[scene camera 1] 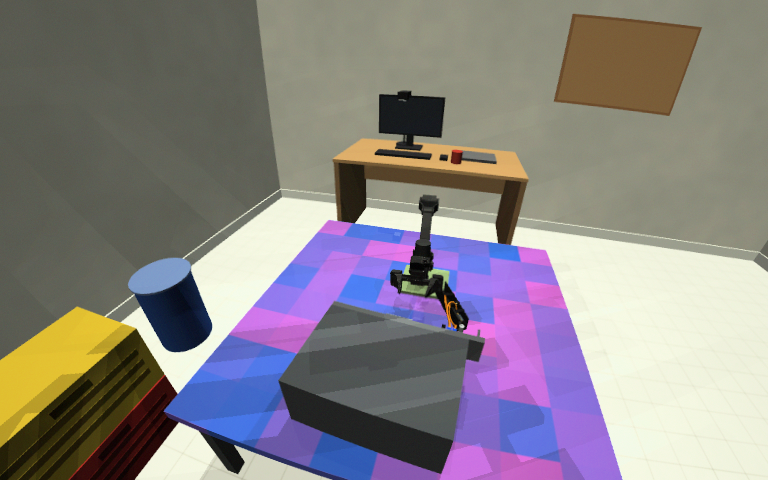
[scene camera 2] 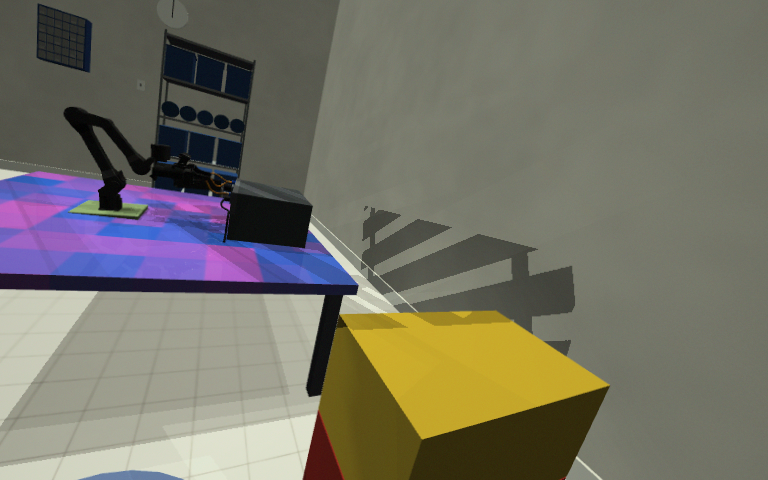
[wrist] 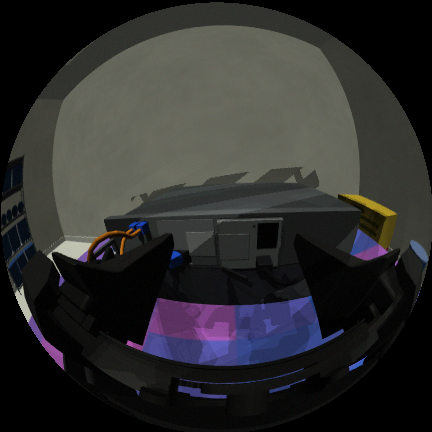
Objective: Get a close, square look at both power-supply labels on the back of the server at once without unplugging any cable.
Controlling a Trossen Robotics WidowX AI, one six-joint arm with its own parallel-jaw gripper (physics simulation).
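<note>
The dark grey server lies on the table, its back facing my arm. In the wrist view two pale label panels show side by side near the middle: the left label and the right label, beside a dark square vent. Their print is too small to read. My gripper is open and empty in front of the back panel; the labels show between its spread fingers. Orange cables with blue connectors are at the left, partly hidden by the left finger. A black plug sits below the vent.
A black jointed cable arm stands close beside my gripper at the server's back. A grey bracket sticks out at that corner. A yellow cabinet and a blue bin stand beyond the table.
</note>
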